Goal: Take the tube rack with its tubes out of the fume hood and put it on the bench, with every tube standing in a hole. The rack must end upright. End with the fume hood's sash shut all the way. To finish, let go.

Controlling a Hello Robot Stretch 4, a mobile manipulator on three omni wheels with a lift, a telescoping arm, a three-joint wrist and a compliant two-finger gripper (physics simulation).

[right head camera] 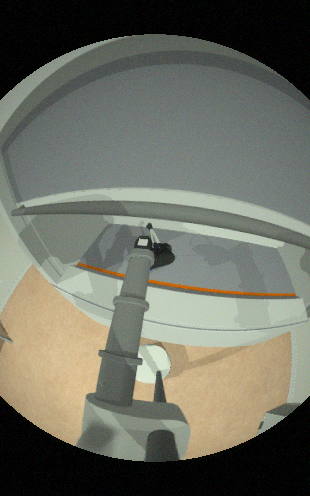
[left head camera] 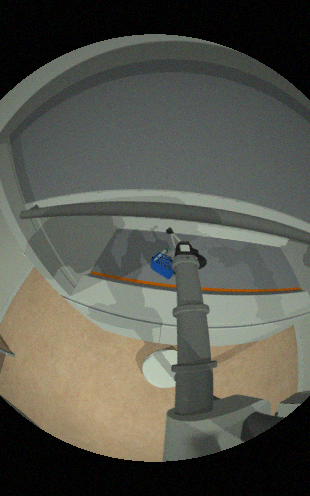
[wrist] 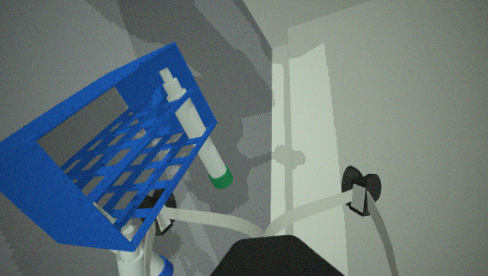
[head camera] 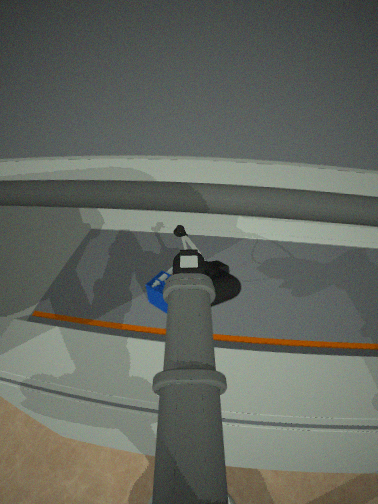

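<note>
The blue tube rack is in the fume hood, left of my wrist, and appears to lie on its side. A white tube with a green cap passes through its grids, cap outside; a blue-capped tube shows at the lower left of the wrist view. My gripper is open, with its left fingertip partly hidden behind the rack's edge and its right fingertip near the back wall. No rack or tube is between the fingertips. The sash is raised. The bench is not identifiable.
The sash's grey bar crosses above my extended arm. An orange strip marks the hood's front edge. The hood's side wall is at the left. A round white object is below, near the arm.
</note>
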